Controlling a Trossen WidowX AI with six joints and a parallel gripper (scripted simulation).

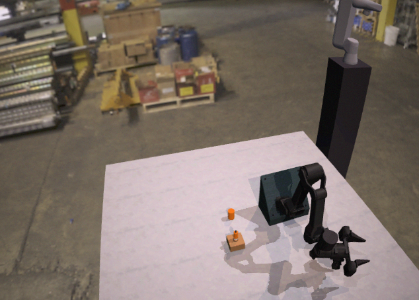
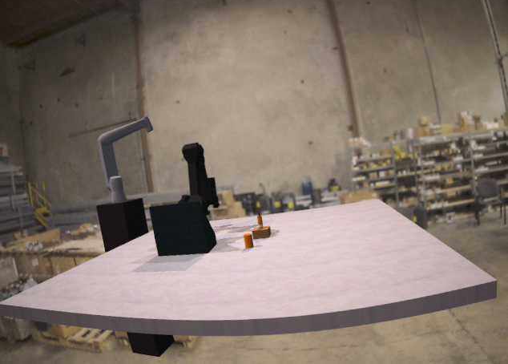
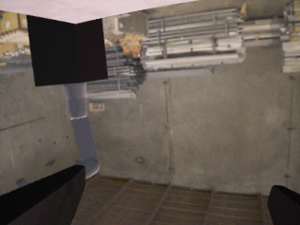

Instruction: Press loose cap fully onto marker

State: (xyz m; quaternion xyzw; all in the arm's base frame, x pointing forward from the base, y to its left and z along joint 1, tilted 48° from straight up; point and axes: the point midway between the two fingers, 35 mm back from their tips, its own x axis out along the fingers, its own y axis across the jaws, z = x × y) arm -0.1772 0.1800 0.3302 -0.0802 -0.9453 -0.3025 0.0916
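The cap lies 460 mm ahead of my gripper tip, 410 mm to the right of it and 120 mm below it. From my gripper tip the other things lie so: holder block 460 mm ahead, 250 mm to the right, 130 mm below.
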